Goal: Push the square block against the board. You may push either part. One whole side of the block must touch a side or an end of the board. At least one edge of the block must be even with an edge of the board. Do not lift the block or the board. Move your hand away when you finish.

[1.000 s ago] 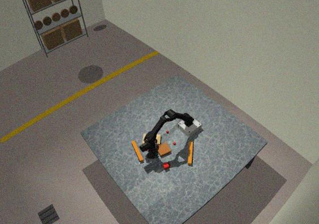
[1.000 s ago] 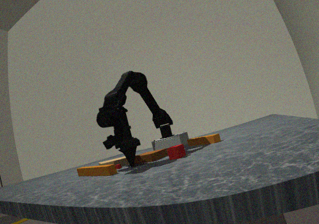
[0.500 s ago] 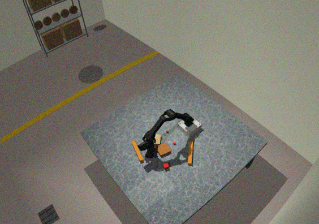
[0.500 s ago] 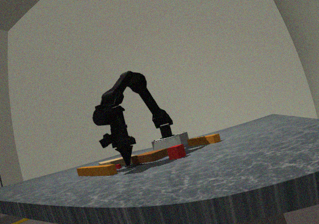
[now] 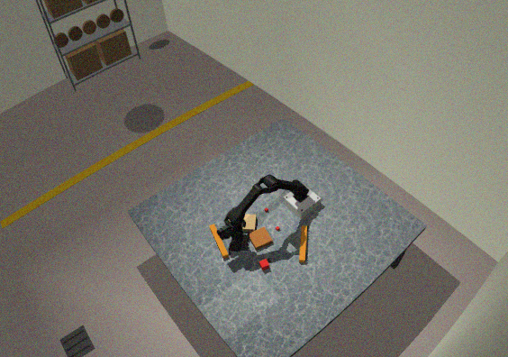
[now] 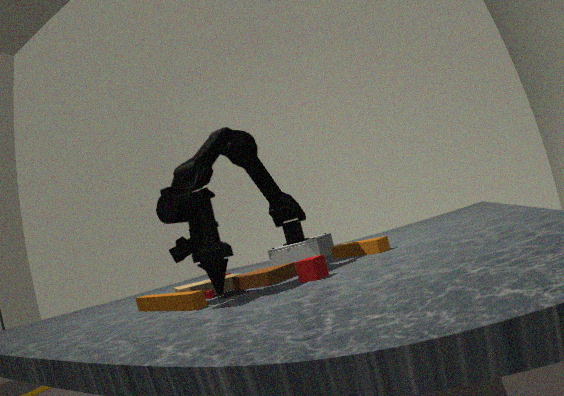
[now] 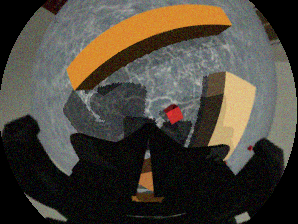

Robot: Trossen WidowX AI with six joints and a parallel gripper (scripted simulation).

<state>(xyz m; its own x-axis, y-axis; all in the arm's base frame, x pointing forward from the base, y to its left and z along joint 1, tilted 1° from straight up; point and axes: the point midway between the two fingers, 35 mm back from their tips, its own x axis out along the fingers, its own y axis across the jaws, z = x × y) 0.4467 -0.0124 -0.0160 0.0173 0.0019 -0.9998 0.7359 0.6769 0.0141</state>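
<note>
Right now my gripper tip is 110 mm past the square block, 60 mm to the right of it and 10 mm below it. From my gripper tip the other things lie so: board: 90 mm behind, 100 mm to the right, 10 mm above; red cube: 20 mm behind, 200 mm to the left, 10 mm above.
</note>
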